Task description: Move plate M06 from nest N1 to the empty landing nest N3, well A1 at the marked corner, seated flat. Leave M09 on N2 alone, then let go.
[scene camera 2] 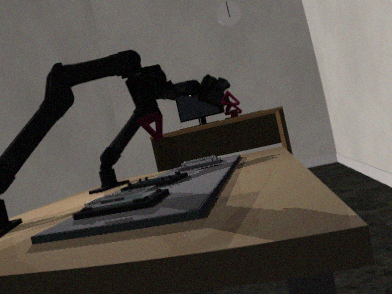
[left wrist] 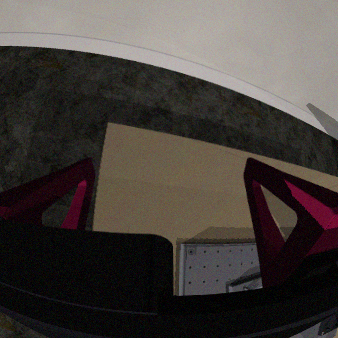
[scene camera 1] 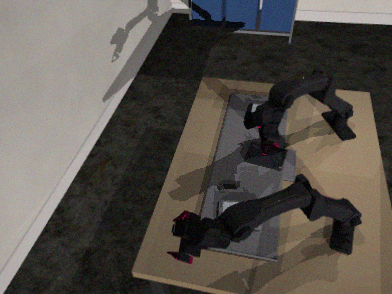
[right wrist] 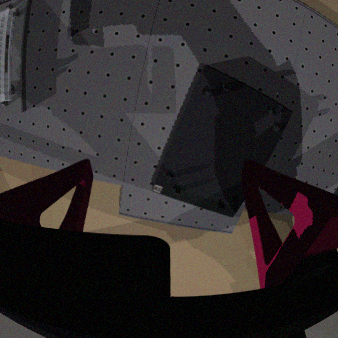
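Two pale plates sit on the grey pegboard: one plate (scene camera 1: 255,108) (scene camera 2: 125,197) on a black nest at the far end in scene camera 1, one plate (scene camera 1: 229,207) (scene camera 2: 201,162) (right wrist: 5,55) at the near end, partly behind the left arm. Their M06 and M09 labels are not readable. Between them lies an empty black nest (scene camera 1: 259,159) (scene camera 2: 159,179) (right wrist: 192,145), with an A1 tag (right wrist: 157,188) at one corner. My right gripper (scene camera 1: 270,148) (scene camera 2: 154,134) (right wrist: 166,167) is open and empty above this nest. My left gripper (scene camera 1: 183,237) (scene camera 2: 231,104) (left wrist: 168,165) is open and empty, raised beyond the near plate.
The pegboard (scene camera 1: 225,145) (scene camera 2: 215,191) (left wrist: 210,265) (right wrist: 100,85) lies on the wooden table (scene camera 1: 192,145) (scene camera 2: 300,215) (left wrist: 165,200). Both arms reach over it. A wall stands at the left in scene camera 1. A monitor (scene camera 2: 195,108) stands in the background in scene camera 2.
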